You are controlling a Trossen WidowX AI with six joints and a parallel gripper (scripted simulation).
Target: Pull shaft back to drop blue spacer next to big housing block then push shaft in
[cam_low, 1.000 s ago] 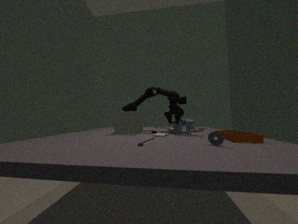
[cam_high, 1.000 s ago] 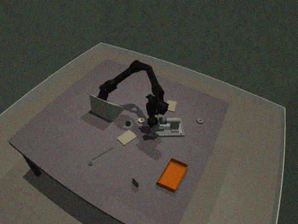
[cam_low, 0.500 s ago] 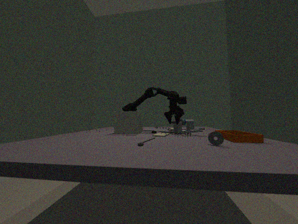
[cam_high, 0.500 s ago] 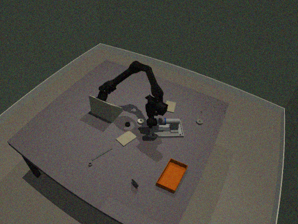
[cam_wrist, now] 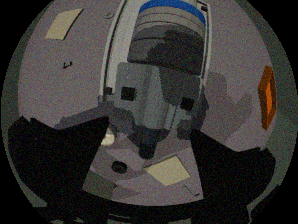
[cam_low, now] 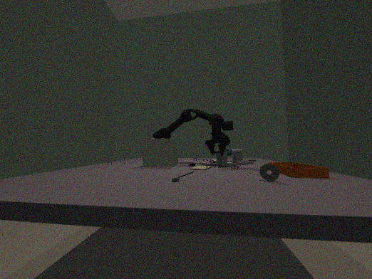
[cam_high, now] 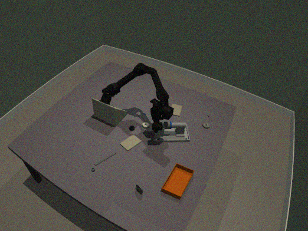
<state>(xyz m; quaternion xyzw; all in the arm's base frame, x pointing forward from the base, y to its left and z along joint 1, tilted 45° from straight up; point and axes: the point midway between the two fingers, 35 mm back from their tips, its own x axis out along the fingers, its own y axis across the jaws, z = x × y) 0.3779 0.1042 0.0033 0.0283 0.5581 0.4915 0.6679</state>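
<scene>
Right now my gripper tip is 6 cm short of the dark shaft, 5 cm to the right of it and 2 cm below it. Round my gripper tip: white ring 9 cm behind, 2 cm to the left, 5 cm below; black ring 15 cm behind, 6 cm to the right, 5 cm below; blue spacer 8 cm ahead, 6 cm to the left, 2 cm above.
</scene>
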